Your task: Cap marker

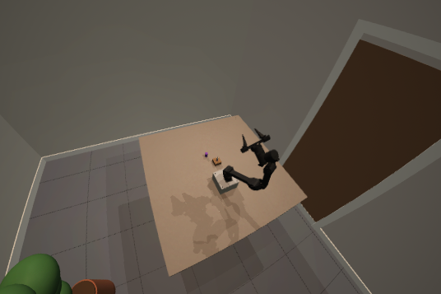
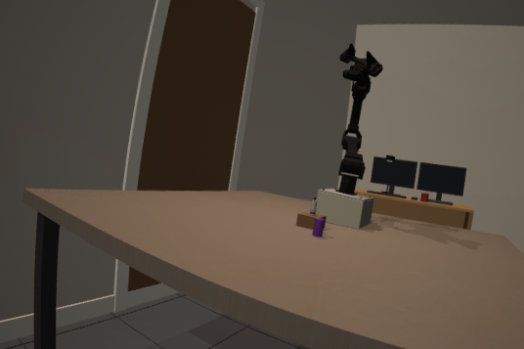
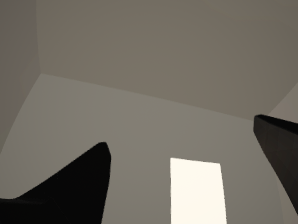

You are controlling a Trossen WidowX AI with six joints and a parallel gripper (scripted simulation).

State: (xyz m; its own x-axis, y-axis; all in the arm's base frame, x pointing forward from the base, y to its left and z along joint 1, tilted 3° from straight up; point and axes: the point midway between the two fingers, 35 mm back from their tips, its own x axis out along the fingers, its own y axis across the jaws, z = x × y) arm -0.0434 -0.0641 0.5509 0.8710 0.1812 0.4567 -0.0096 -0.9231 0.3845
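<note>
Right now my gripper tip is 65 cm above the purple cap, 37 cm short of it and 11 cm to the right of it. The rest, counted from my gripper tip: holder block (66 cm below, 27 cm ahead, 3 cm to the left).
</note>
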